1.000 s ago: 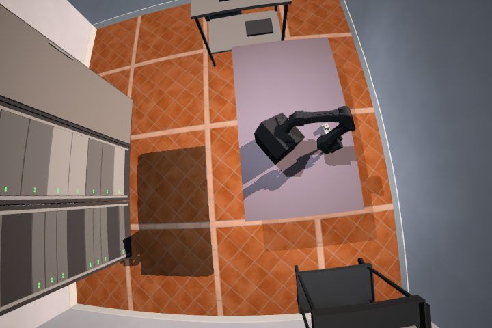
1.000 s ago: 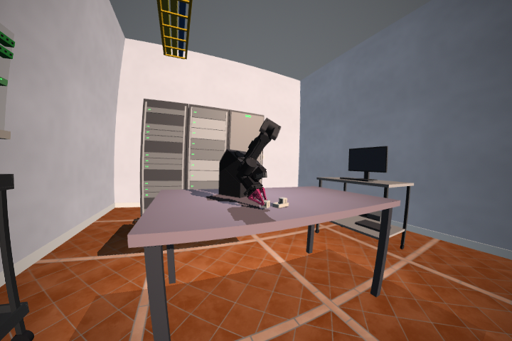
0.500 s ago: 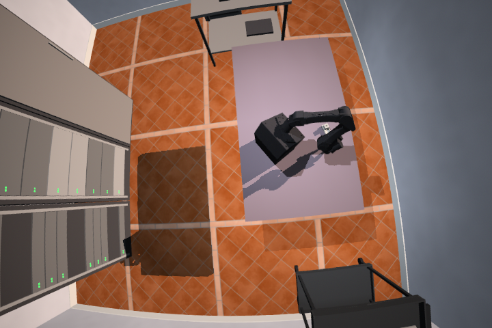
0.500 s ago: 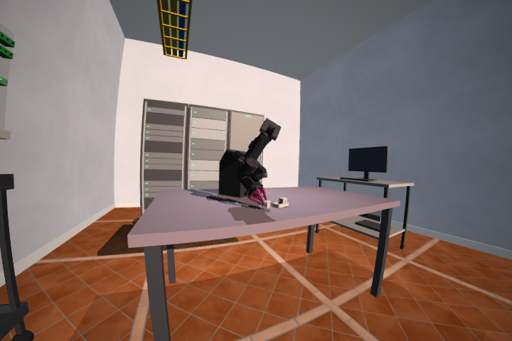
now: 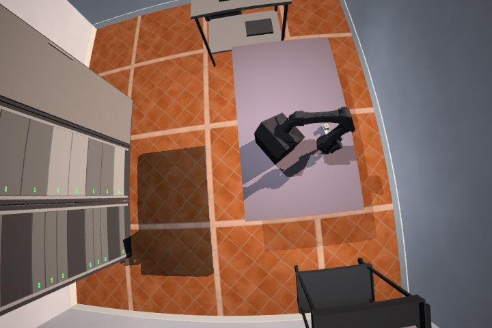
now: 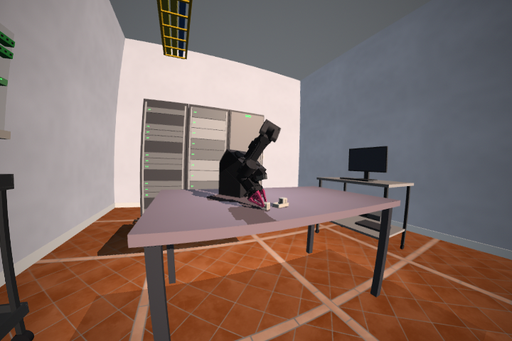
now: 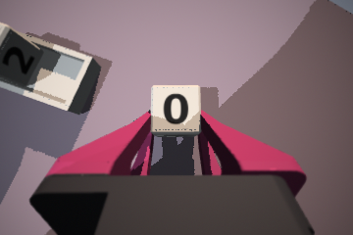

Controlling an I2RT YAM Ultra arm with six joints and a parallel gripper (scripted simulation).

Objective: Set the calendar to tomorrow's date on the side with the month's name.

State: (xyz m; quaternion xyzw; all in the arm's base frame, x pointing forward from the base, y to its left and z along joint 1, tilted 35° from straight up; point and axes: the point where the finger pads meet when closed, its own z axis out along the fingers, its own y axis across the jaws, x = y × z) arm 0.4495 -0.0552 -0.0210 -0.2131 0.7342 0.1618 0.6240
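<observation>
The cream digit cube is 10 mm ahead of my hand and 10 mm to the left of it. Also, from my hand: cream tray 30 mm behind, 110 mm to the left, 10 mm below.
</observation>
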